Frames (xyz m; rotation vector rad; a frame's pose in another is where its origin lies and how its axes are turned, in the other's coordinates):
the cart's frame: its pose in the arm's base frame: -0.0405 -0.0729 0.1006 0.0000 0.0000 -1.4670
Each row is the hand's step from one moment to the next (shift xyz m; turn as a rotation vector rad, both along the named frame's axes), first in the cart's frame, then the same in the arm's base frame.
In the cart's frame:
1: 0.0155 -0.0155 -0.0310 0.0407 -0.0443 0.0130
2: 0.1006 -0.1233 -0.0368 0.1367 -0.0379 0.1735
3: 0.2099 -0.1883 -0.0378 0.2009 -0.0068 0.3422
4: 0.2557 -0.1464 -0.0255 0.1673 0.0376 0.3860
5: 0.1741 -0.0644 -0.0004 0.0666 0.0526 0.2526
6: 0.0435 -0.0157 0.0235 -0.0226 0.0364 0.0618
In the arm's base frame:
1: -0.0138 -0.0170 -0.0310 -0.0398 -0.0451 0.0130
2: -0.1122 -0.1128 -0.0368 -0.0235 -0.1399 0.1735
3: -0.1655 -0.2283 -0.0378 0.0141 -0.2005 0.3422
4: -0.1191 -0.2695 -0.0255 0.0547 -0.1625 0.3860
5: -0.0460 -0.1798 -0.0004 0.0592 -0.0608 0.2526
6: -0.0111 -0.0449 0.0235 0.0339 0.0262 0.0618

